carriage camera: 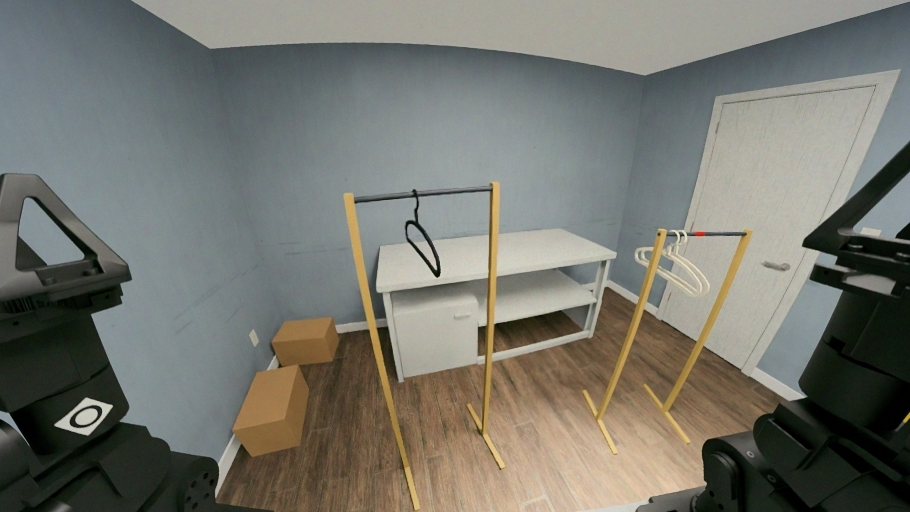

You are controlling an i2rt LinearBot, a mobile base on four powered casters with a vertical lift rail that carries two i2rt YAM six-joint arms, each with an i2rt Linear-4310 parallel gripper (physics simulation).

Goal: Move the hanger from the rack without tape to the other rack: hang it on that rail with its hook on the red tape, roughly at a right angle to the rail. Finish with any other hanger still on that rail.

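Frame: origin at the left arm's base, x right, y down, z ahead, level; metres.
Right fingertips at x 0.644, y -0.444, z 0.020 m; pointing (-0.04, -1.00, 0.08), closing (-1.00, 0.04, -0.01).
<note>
Offsets run from my right fingertips to a thing's top centre. "*": to the spot under its first point. Level surfaces: height alone.
A black hanger {* dx -0.365, dy +0.313, dz +0.507 m} [437,271] hangs by its hook near the middle of the dark rail of the nearer rack [490,286], which has no tape. The other rack [702,331] stands farther off at the right, with red tape {dx +0.790, dy +0.311, dz +0.812 m} [699,233] on its rail. White hangers {* dx +0.650, dy +0.493, dz +0.609 m} [700,291] hang on that rail close together, between its left post and the tape. My left gripper [25,213] is open at the left edge, well away from the racks. My right gripper [887,197] is open at the right edge, partly cut off, also apart from both racks.
A white workbench {dy +0.724 m} [439,254] stands behind the nearer rack. Two cardboard boxes [270,413] [305,340] lie on the floor by the left wall. A white door [789,178] is behind the taped rack. Both racks have feet reaching along the wooden floor.
</note>
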